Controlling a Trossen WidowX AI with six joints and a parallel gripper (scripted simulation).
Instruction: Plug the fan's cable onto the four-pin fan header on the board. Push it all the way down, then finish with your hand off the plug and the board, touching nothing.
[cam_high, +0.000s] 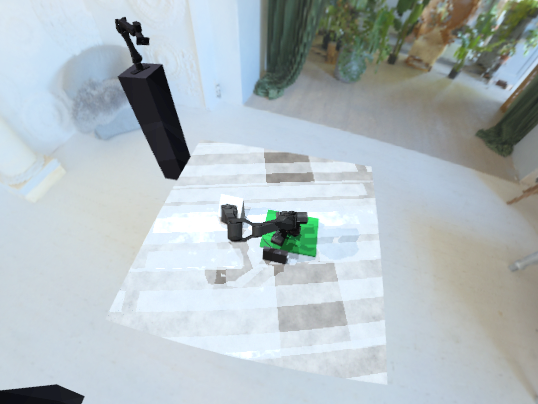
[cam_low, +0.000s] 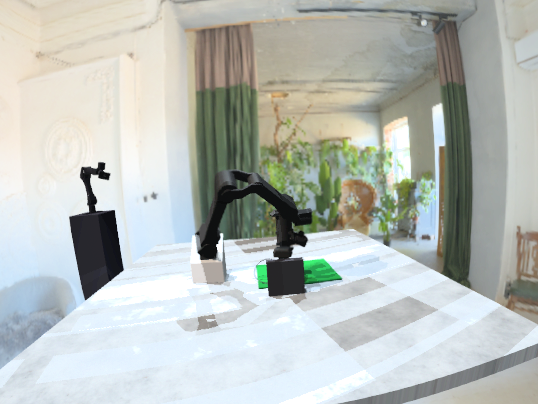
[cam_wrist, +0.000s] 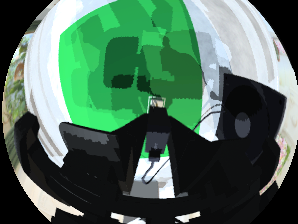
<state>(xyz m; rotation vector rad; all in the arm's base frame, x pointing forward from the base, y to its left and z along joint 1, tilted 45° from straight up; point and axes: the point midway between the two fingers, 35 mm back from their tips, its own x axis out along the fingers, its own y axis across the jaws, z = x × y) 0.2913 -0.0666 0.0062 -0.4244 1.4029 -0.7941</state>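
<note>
The dark plug lies 10 mm behind my gripper tip and 10 mm above it. Also, from my gripper tip: white header (40 mm below, 10 mm behind); then green board (60 mm below, 50 mm to the left, 40 mm ahead); then black fan (120 mm to the right, 20 mm behind, 20 mm above).
</note>
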